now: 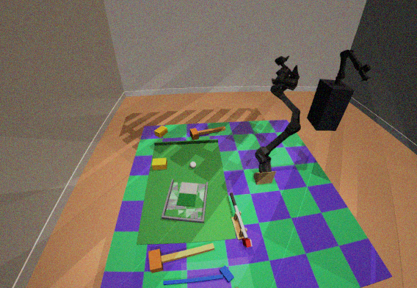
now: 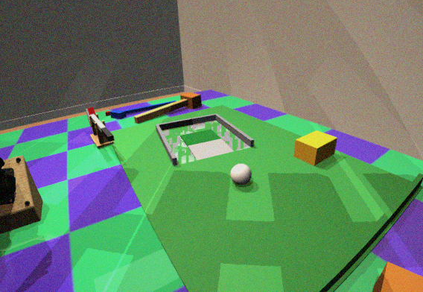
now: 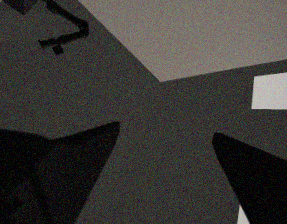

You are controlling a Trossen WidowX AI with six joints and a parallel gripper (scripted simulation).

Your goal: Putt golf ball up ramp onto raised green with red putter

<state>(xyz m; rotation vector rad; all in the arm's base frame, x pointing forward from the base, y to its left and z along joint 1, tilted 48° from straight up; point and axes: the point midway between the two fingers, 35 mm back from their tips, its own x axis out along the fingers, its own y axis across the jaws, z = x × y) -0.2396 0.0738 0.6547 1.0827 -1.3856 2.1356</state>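
Right now the red putter is 75 cm to the left of my gripper tip, 55 cm below it and 39 cm ahead of it. The rest, counted from my gripper tip: blue putter: 100 cm to the left, 60 cm below, 57 cm ahead; then white golf ball: 64 cm ahead, 59 cm below, 35 cm to the left; then wooden stand: 76 cm to the left, 57 cm below, 39 cm ahead.
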